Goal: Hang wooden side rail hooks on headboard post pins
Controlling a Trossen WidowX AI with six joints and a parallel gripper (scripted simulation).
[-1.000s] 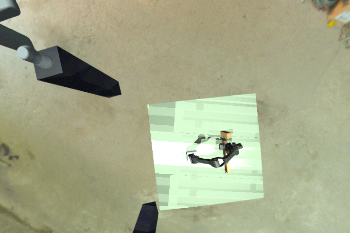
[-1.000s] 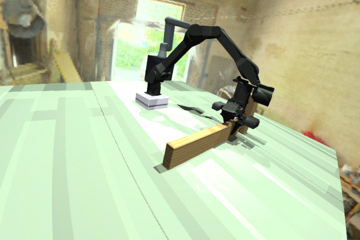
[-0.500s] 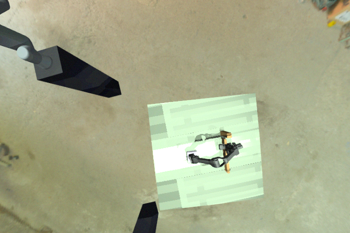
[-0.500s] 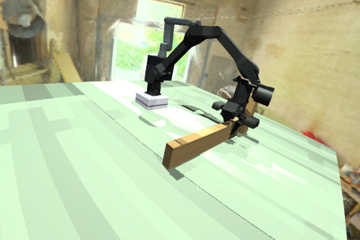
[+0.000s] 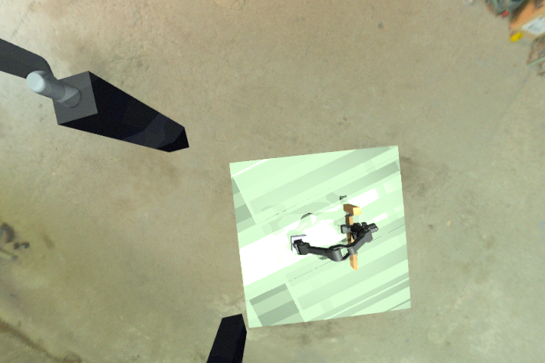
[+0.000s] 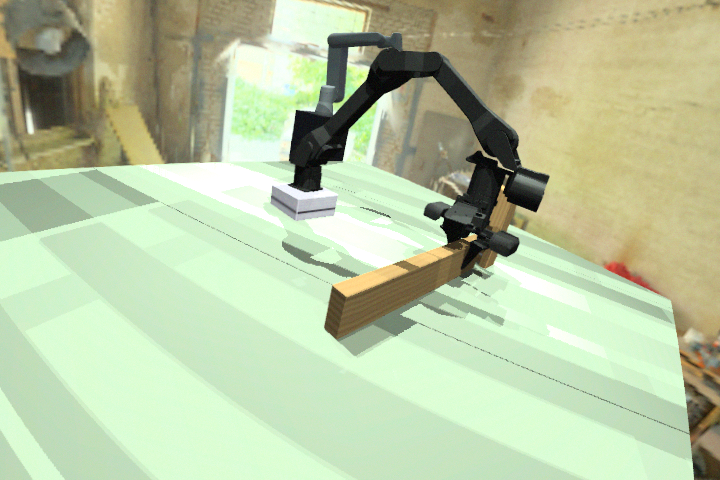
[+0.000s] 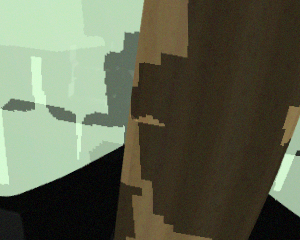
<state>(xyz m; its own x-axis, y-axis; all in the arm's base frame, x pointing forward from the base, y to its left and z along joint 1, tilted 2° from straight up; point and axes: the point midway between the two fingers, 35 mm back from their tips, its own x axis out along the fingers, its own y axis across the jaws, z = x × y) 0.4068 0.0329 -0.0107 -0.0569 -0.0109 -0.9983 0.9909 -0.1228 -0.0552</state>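
The headboard post is 130 mm to the left of my gripper tip, 60 mm above it and 20 mm ahead of it.
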